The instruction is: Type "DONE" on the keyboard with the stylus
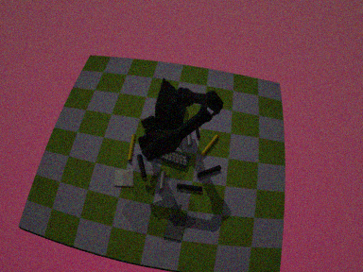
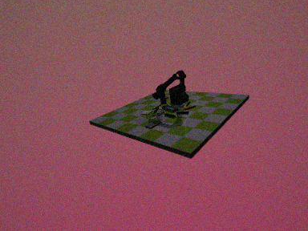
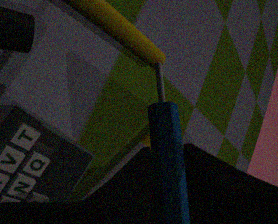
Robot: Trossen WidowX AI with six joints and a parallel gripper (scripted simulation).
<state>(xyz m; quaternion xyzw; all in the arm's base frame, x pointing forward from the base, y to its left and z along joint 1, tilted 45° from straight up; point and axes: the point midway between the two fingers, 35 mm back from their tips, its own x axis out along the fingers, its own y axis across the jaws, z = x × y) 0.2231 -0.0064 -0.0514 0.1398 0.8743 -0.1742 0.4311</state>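
My gripper tip is now 20 mm short of the thin grey tip, 40 mm to the left of it and 20 mm above it. The rest, counted from my gripper tip: dark blue stylus (10 mm ahead, 10 mm to the right); then pale note pad (220 mm ahead, 60 mm to the right, 90 mm below); then grey slab (400 mm ahead, 240 mm to the left, 80 mm below).
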